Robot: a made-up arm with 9 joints. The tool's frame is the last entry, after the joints. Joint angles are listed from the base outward. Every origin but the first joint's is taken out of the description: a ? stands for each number. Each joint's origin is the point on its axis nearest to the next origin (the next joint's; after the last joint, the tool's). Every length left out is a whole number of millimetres.
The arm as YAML. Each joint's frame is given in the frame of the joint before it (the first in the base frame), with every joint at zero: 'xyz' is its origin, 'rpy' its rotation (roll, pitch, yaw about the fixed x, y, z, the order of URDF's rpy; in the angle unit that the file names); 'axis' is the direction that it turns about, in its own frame. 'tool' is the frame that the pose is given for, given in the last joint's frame.
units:
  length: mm
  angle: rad
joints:
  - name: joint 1
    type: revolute
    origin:
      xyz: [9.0, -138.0, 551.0]
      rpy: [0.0, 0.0, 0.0]
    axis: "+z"
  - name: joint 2
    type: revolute
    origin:
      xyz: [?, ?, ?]
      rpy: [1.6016, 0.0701, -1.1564]
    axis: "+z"
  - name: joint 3
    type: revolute
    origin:
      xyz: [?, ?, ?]
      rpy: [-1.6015, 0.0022, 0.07]
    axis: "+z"
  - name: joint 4
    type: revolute
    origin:
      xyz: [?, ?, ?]
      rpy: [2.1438, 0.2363, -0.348]
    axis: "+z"
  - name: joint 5
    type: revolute
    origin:
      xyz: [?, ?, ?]
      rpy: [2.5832, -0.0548, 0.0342]
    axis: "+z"
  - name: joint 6
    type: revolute
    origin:
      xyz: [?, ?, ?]
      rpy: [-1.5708, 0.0, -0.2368]
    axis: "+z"
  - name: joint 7
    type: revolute
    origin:
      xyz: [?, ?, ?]
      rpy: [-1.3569, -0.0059, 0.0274]
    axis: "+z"
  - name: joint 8
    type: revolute
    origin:
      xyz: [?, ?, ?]
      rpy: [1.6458, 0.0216, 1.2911]
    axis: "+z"
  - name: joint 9
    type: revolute
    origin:
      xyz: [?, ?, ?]
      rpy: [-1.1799, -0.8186, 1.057]
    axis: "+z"
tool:
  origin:
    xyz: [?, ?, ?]
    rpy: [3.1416, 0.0, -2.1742]
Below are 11 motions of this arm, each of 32 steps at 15 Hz.
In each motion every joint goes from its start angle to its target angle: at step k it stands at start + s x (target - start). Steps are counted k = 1, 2, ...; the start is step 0. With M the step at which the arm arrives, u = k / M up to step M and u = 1 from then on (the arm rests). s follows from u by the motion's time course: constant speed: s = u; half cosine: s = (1 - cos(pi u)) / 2; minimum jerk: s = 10 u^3 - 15 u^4 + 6 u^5.
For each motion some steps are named. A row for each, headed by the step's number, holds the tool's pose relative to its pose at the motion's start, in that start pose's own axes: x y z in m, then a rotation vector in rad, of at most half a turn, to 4 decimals.
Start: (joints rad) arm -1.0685 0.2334 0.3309 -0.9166 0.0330 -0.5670 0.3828 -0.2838 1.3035
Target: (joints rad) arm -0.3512 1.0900 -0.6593 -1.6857 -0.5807 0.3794 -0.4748 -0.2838 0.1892
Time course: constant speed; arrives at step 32
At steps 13, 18, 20, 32:
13: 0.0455 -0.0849 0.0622 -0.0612 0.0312 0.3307
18: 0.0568 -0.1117 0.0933 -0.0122 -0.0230 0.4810
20: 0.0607 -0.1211 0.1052 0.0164 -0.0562 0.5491
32: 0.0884 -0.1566 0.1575 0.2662 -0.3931 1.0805

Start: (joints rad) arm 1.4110 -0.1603 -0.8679 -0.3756 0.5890 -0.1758 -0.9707 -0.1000 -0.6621
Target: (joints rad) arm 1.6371 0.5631 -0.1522 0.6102 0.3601 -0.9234 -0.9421 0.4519 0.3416
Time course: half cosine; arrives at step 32
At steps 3, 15, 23, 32:
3: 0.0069 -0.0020 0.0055 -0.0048 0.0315 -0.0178
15: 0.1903 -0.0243 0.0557 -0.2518 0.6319 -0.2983
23: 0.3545 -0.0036 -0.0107 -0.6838 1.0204 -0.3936
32: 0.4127 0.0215 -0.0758 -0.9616 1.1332 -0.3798

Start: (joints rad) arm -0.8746 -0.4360 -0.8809 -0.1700 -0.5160 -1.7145 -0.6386 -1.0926 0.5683
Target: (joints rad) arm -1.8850 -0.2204 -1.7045 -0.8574 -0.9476 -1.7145 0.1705 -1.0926 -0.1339
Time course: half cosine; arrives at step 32
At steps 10, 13, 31, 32:
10: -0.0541 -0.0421 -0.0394 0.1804 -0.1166 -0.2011
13: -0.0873 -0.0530 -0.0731 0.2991 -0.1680 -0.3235
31: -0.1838 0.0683 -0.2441 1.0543 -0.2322 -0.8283
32: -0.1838 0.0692 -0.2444 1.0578 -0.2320 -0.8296

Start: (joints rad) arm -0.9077 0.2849 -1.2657 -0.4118 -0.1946 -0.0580 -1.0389 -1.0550 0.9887
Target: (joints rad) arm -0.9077 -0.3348 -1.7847 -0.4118 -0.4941 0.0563 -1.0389 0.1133 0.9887
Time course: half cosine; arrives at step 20
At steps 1, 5, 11, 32:
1: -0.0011 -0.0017 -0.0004 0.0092 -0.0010 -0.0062
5: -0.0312 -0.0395 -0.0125 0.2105 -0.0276 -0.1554
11: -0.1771 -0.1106 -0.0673 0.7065 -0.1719 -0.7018
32: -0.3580 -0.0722 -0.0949 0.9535 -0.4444 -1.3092

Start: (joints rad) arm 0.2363 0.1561 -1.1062 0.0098 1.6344 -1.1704 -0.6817 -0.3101 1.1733
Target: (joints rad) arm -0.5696 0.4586 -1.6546 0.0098 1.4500 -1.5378 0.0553 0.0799 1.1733
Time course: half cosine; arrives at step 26
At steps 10, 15, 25, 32:
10: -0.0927 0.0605 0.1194 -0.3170 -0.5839 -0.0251
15: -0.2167 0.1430 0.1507 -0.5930 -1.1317 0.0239
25: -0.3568 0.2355 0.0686 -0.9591 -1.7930 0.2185
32: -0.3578 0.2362 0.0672 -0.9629 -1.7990 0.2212

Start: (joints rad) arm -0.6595 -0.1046 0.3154 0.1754 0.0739 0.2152 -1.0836 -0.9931 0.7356
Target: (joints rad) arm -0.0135 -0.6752 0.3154 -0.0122 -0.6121 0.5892 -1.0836 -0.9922 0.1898
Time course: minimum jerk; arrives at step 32
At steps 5, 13, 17, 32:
5: 0.0010 0.0024 -0.0002 -0.0067 0.0088 0.0218
13: 0.0078 0.0257 -0.0020 -0.0718 0.0986 0.2411
17: 0.0104 0.0428 -0.0029 -0.1168 0.1698 0.4114
32: 0.0110 0.0733 -0.0032 -0.1826 0.3110 0.7414

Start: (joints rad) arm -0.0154 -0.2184 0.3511 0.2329 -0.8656 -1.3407 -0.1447 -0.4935 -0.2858
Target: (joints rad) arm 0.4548 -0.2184 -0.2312 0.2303 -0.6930 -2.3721 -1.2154 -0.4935 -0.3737
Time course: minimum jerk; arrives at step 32
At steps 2, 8, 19, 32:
2: 0.0009 -0.0001 -0.0001 0.0009 -0.0007 0.0040
8: 0.0406 -0.0010 -0.0051 0.0451 -0.0294 0.1856
19: 0.2327 0.1068 -0.0338 0.3427 -0.0143 1.1732
32: 0.2760 0.2247 -0.0595 0.5542 0.1499 1.6839

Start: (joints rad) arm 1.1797 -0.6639 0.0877 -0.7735 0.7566 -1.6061 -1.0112 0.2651 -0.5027
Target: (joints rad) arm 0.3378 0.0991 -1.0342 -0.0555 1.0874 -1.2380 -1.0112 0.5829 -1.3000
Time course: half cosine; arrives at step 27
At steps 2, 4, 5, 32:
2: 0.0005 0.0052 0.0063 -0.0223 0.0161 -0.0057
4: 0.0036 0.0216 0.0246 -0.0891 0.0652 -0.0198
5: 0.0074 0.0345 0.0375 -0.1388 0.1027 -0.0277
32: 0.3408 0.4663 -0.2310 -1.3776 2.0079 0.6278

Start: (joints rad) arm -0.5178 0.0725 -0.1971 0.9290 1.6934 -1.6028 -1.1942 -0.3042 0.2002
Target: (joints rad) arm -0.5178 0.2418 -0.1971 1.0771 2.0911 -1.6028 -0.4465 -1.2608 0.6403
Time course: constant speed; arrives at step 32
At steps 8, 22, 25, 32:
8: 0.0158 0.0319 0.0117 -0.2981 0.2063 -0.1228
22: 0.0324 0.0631 0.0037 -0.8315 0.5012 -0.4251
25: 0.0335 0.0645 0.0002 -0.9452 0.5527 -0.5024
32: 0.0321 0.0607 -0.0065 -1.2062 0.6565 -0.6981

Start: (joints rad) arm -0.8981 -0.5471 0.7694 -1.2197 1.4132 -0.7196 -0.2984 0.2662 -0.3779
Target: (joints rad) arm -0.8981 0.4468 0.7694 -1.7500 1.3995 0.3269 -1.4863 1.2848 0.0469
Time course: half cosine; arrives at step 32
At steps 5, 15, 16, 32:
5: -0.0392 0.0137 0.0036 0.0041 -0.0970 -0.1283
15: -0.2467 0.2141 -0.0733 -0.0401 -0.8850 -0.9021
16: -0.2591 0.2463 -0.0969 -0.0485 -1.0019 -0.9824
32: -0.1462 0.4582 -0.4298 0.0076 -2.4163 -1.3771

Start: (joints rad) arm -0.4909 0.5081 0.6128 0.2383 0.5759 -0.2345 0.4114 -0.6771 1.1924
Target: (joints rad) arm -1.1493 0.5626 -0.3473 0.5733 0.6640 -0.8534 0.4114 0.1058 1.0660
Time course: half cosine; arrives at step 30
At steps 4, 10, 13, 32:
4: -0.0019 -0.0142 -0.0032 0.0299 0.0132 -0.0486
10: -0.0233 -0.0800 -0.0170 0.1460 0.0501 -0.2901
13: -0.0498 -0.1215 -0.0234 0.1994 0.0516 -0.4650
32: -0.2143 -0.2123 0.0003 0.1534 -0.1035 -1.1309

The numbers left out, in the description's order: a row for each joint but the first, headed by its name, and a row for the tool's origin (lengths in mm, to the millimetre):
joint 2: -6.0 -23.0 0.0
joint 3: -16.0 -156.0 0.0
joint 4: 39.0 22.0 0.0
joint 5: -70.0 54.0 0.0
joint 6: 24.0 1.0 0.0
joint 7: 102.0 64.0 0.0
joint 8: 100.0 -29.0 0.0
joint 9: 131.0 -147.0 0.0
tool: 50.0 -16.0 0.0

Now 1 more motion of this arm.
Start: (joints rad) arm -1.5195 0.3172 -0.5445 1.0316 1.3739 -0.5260 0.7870 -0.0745 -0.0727
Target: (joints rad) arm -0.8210 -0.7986 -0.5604 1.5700 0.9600 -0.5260 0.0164 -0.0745 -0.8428
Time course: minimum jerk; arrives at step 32
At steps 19, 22, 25, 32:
19: 0.0735 0.0852 -0.0425 0.4797 0.4548 1.2060
22: 0.0790 0.1149 -0.0481 0.5828 0.5586 1.4798
25: 0.0789 0.1370 -0.0506 0.6553 0.6391 1.6738
32: 0.0767 0.1519 -0.0516 0.7041 0.6984 1.8049

